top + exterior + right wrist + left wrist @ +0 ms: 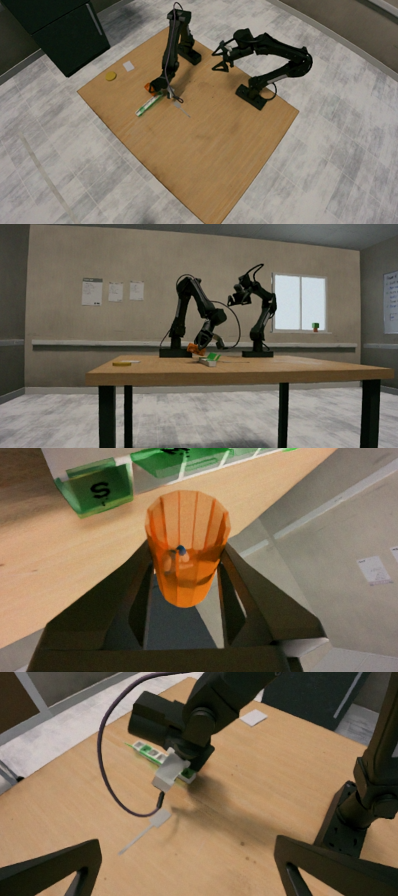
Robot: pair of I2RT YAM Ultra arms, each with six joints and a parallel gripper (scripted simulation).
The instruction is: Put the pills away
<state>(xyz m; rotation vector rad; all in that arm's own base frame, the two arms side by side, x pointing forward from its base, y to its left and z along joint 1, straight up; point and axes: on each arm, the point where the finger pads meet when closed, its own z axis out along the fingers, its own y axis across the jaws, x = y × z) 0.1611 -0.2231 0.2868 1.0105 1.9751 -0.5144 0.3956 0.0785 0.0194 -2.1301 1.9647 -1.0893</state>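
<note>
Right now my right hand is 30 mm to the left of the orange pill bottle and 10 mm below it. From my right hand the other things lie so: paper: 50 mm behind, 310 mm to the right, 60 mm below; yellow bottle cap: 90 mm ahead, 340 mm to the right, 50 mm below; grey spatula: 50 mm behind, 190 mm to the left, 60 mm below.
</note>
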